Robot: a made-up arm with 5 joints. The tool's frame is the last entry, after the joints.
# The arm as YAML. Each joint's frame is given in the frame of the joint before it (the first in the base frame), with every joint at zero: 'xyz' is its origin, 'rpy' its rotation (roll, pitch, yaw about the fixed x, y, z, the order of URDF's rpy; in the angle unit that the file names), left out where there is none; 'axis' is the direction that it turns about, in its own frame. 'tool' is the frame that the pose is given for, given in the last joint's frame.
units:
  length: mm
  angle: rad
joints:
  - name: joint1
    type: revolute
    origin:
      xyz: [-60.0, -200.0, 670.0]
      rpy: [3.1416, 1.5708, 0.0]
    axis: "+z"
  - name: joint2
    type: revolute
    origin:
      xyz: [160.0, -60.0, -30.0]
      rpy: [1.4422, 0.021, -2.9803]
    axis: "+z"
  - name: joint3
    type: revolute
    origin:
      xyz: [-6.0, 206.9, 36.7]
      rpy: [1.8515, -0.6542, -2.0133]
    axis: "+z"
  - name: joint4
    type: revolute
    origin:
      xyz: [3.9, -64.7, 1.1]
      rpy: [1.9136, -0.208, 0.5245]
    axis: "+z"
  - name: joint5
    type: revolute
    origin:
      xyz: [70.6, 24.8, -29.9]
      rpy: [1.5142, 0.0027, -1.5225]
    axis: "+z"
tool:
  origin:
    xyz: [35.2, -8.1, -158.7]
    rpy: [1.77, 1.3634, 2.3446]
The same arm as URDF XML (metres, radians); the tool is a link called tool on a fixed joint. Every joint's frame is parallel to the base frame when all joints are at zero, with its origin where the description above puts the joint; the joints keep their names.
<robot name="arm">
<joint name="tool_fixed" type="fixed"><parent link="link5"/><child link="tool"/><origin xyz="0.0000 -0.1600 -0.0300" rpy="-0.4102 0.5252 -1.3182"/></joint>
<joint name="joint5" type="continuous"><parent link="link4"/><child link="link5"/><origin xyz="-0.0200 -0.0600 -0.0500"/><axis xyz="-0.062901 0.919213 0.388705"/></joint>
<joint name="joint4" type="continuous"><parent link="link3"/><child link="link4"/><origin xyz="0.0500 0.0400 -0.0100"/><axis xyz="0.991493 0.089299 0.094699"/></joint>
<joint name="joint3" type="continuous"><parent link="link2"/><child link="link3"/><origin xyz="-0.2100 -0.0100 0.0000"/><axis xyz="-0.248496 0.097798 -0.963683"/></joint>
<joint name="joint2" type="continuous"><parent link="link1"/><child link="link2"/><origin xyz="0.0300 0.0600 -0.1600"/><axis xyz="-0.128206 -0.978442 0.161907"/></joint>
<joint name="joint1" type="continuous"><parent link="base_link"/><child link="link1"/><origin xyz="-0.0600 -0.2000 0.6700"/><axis xyz="-1 0 0"/></joint>
<link name="base_link"/>
<link name="link1"/>
<link name="link2"/>
<link name="link3"/>
<link name="link4"/>
<link name="link5"/>
<link name="tool"/>
</robot>

